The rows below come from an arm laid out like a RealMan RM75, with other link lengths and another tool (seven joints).
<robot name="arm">
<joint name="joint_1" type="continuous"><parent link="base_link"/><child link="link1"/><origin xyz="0 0 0.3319" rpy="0 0 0"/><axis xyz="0 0 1"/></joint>
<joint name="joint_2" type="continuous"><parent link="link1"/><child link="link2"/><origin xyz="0 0 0" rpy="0 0 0"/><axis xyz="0 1 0"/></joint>
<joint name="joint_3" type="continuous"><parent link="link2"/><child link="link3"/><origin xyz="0 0 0.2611" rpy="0 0 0"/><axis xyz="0 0 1"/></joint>
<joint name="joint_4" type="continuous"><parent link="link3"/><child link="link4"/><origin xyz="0 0 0" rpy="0 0 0"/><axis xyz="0 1 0"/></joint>
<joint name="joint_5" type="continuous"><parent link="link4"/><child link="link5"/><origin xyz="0 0 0.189" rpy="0 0 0"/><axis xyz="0 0 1"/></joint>
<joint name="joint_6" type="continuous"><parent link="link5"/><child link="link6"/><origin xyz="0 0 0" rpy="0 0 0"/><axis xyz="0 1 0"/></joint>
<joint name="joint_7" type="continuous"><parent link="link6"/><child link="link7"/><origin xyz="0 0 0.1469" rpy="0 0 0"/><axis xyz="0 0 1"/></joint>
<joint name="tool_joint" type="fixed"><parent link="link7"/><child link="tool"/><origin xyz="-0.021 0.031 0.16" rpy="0 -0.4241 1.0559"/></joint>
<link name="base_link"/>
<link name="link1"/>
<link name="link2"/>
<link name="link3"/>
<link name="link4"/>
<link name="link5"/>
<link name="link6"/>
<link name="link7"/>
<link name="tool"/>
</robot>
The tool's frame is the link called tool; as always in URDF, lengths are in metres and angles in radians. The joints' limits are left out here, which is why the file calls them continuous.
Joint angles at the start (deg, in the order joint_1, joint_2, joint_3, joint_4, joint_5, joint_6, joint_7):
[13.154, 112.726, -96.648, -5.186, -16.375, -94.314, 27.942]
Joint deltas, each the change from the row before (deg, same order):
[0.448, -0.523, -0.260, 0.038, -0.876, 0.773, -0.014]
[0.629, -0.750, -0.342, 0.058, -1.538, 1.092, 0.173]
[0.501, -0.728, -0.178, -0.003, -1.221, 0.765, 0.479]
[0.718, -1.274, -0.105, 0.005, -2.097, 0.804, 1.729]
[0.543, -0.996, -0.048, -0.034, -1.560, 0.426, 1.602]
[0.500, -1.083, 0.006, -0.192, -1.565, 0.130, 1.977]
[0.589, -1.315, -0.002, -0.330, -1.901, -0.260, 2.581]
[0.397, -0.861, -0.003, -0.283, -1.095, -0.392, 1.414]
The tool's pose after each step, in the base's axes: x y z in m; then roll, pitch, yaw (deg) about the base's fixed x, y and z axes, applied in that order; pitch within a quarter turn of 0, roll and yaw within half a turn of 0. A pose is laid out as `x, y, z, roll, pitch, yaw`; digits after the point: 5 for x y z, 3 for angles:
0.21642, 0.34199, 0.05997, 80.642, 67.136, -166.803
0.21927, 0.34243, 0.05293, 86.404, 68.259, -161.171
0.22180, 0.34297, 0.04914, 91.124, 68.817, -156.586
0.22548, 0.34287, 0.04561, 98.660, 68.581, -149.458
0.22777, 0.34266, 0.04419, 103.819, 67.957, -144.623
0.22882, 0.34207, 0.04462, 108.136, 66.885, -140.509
0.22815, 0.34031, 0.04623, 112.428, 65.165, -136.209
0.22656, 0.33906, 0.04825, 114.565, 64.189, -133.734

